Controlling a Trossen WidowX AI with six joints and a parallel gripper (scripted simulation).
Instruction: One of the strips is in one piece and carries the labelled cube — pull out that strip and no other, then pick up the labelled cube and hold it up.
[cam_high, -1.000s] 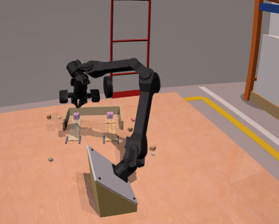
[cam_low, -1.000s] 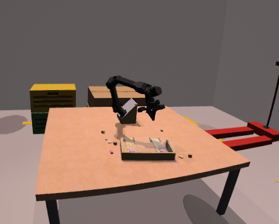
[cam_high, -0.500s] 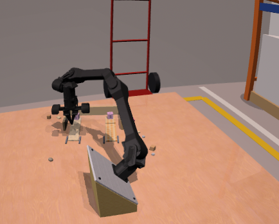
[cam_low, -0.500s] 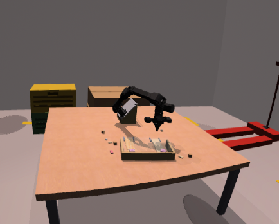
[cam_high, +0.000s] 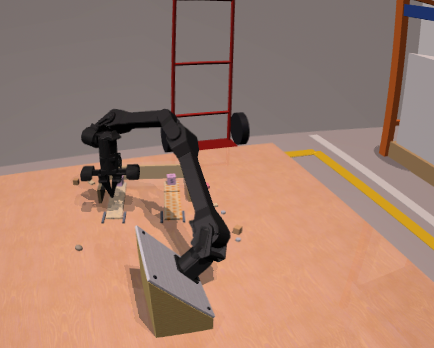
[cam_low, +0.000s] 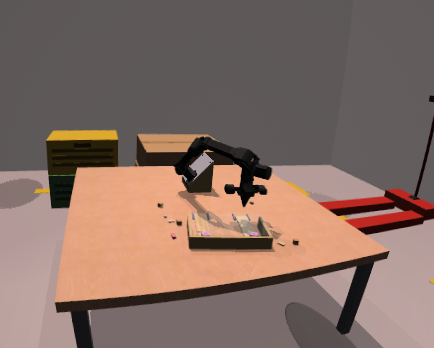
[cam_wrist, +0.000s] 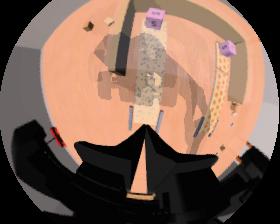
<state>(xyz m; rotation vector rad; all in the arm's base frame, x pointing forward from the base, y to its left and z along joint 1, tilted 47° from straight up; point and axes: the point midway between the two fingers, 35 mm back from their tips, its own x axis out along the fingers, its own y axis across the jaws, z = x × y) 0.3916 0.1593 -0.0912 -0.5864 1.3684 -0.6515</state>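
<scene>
Now: the grey pebble 18 cm behind my gripper tip, 11 cm to the left of it and 6 cm below it.
</scene>
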